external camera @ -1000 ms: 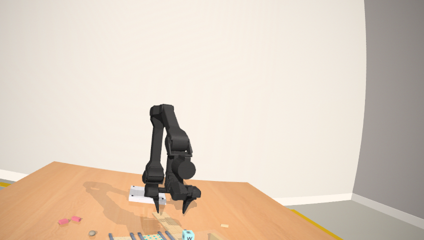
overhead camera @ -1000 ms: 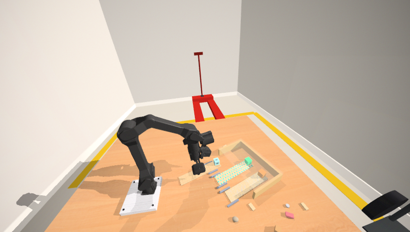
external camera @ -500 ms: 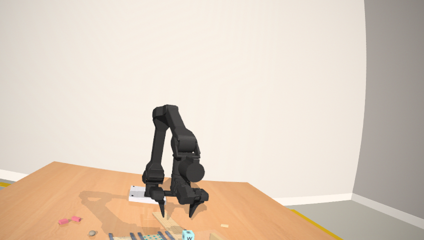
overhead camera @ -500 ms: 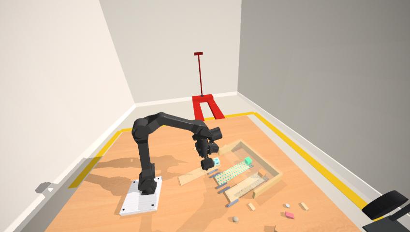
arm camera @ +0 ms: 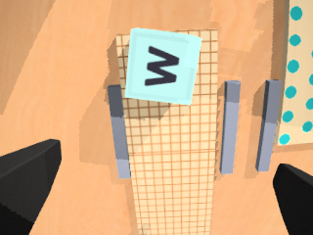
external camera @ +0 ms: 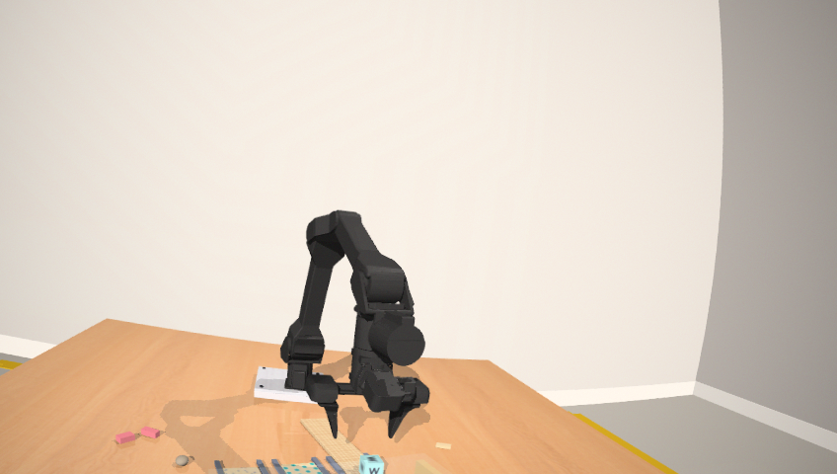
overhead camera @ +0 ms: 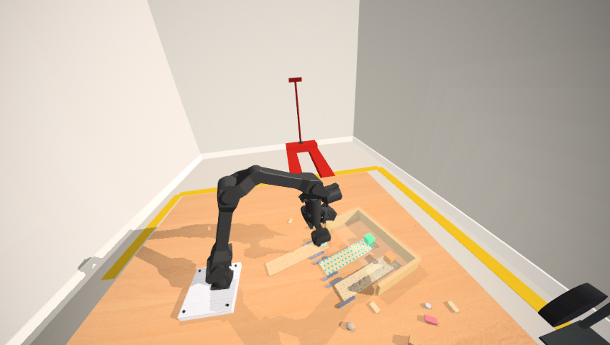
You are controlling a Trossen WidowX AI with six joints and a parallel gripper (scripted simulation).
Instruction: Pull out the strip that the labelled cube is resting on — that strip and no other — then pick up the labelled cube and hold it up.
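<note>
The labelled cube lies 3 cm ahead of my gripper tip, 1 cm to the left of it and 4 cm below it. From my gripper tip the other things lie so: stone 6 cm ahead, 28 cm to the right, 5 cm below.
</note>
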